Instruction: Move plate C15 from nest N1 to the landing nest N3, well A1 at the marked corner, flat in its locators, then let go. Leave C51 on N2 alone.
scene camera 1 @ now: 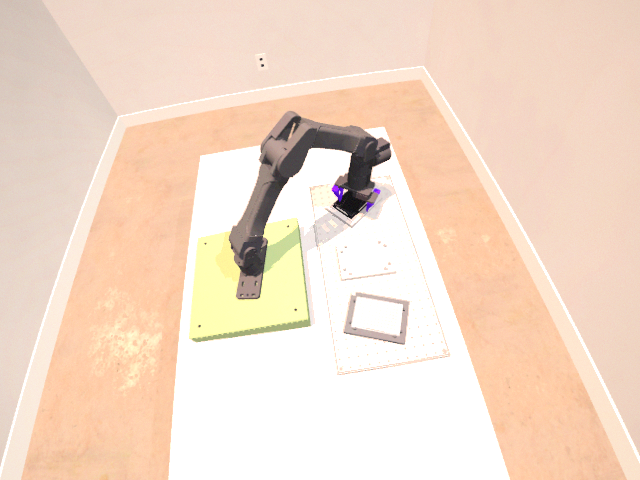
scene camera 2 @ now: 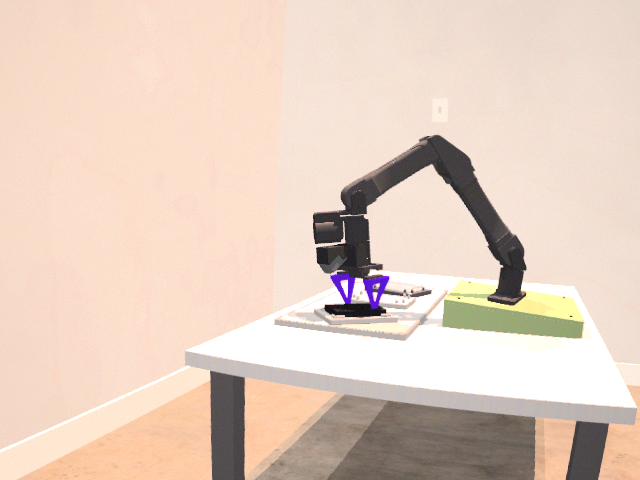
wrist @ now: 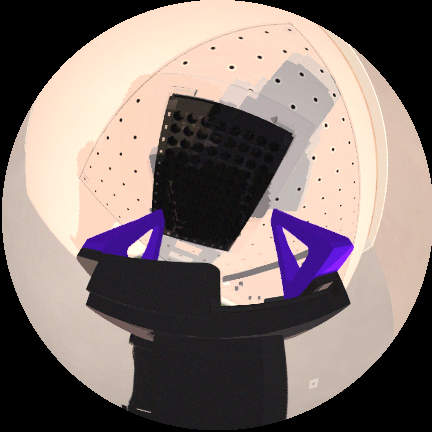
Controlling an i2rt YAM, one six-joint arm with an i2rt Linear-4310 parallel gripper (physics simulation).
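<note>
The black well plate (scene camera 1: 349,207) (scene camera 2: 355,310) (wrist: 212,175), by its place C15, lies on a pale nest (scene camera 1: 352,222) (scene camera 2: 356,319) at the board's far end in scene camera 1. My gripper (scene camera 1: 354,205) (scene camera 2: 361,305) (wrist: 217,214) is open, its purple fingertips low over the plate, near its top level. In the wrist view the left tip is close to the plate's near left corner and the right tip stands off its right side. A pale nest with small pins (scene camera 1: 366,260), seemingly N3, is in the middle. A white rectangle (scene camera 1: 378,315), seemingly C51, sits in a grey frame nest (scene camera 1: 348,320). Labels and well A1 are unreadable.
The nests stand on a pale perforated board (scene camera 1: 387,356) (scene camera 2: 405,333) (wrist: 330,190) on the white table (scene camera 1: 320,413) (scene camera 2: 465,382). The arm's base stands on a yellow-green block (scene camera 1: 217,310) (scene camera 2: 516,322) beside the board. Grey shadows fall across the board near the plate.
</note>
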